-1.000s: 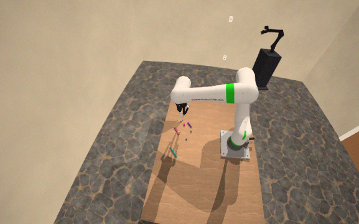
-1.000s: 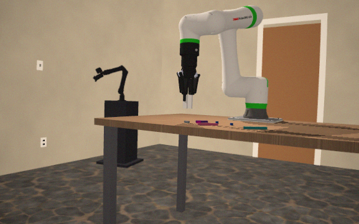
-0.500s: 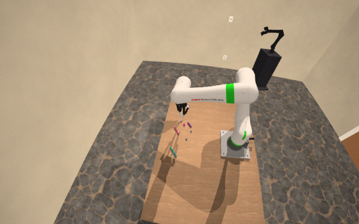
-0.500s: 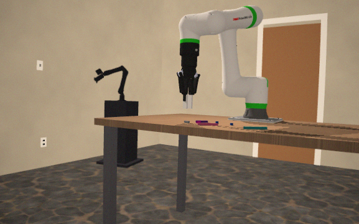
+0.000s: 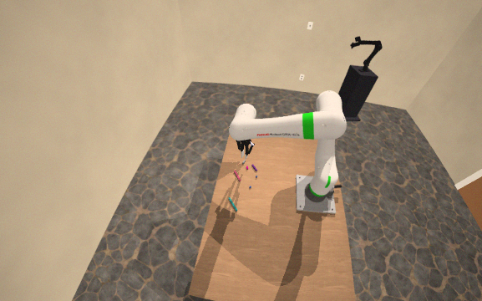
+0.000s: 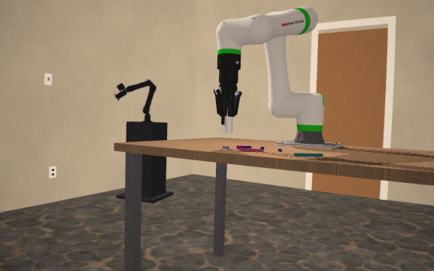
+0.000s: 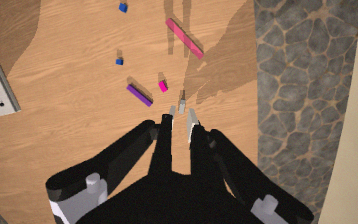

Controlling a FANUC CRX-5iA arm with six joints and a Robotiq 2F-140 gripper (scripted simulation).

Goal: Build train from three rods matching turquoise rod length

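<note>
The grey rod is 90 mm below my hand. Also, from my hand: pink rod (50 mm ahead, 120 mm to the left, 90 mm below); then magenta rod (20 mm behind, 50 mm to the left, 90 mm below); then purple rod (70 mm behind, 50 mm to the left, 90 mm below).
</note>
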